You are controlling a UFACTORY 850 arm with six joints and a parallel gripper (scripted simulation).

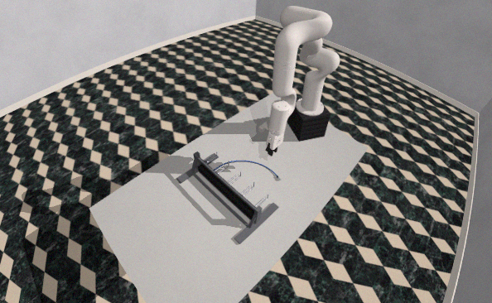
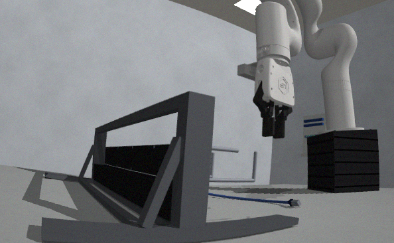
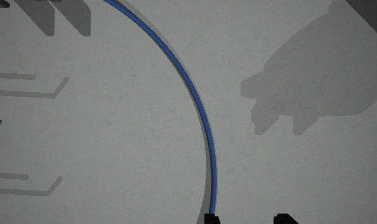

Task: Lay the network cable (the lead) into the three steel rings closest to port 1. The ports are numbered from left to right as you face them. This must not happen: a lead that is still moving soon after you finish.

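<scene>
Now: hand 16 cm above the grey plug, 8 cm to the right of it and 2 cm short of it. The rest, counted from my hand: dark grey rack 31 cm ahead, 10 cm below, 7 cm to the right.
</scene>
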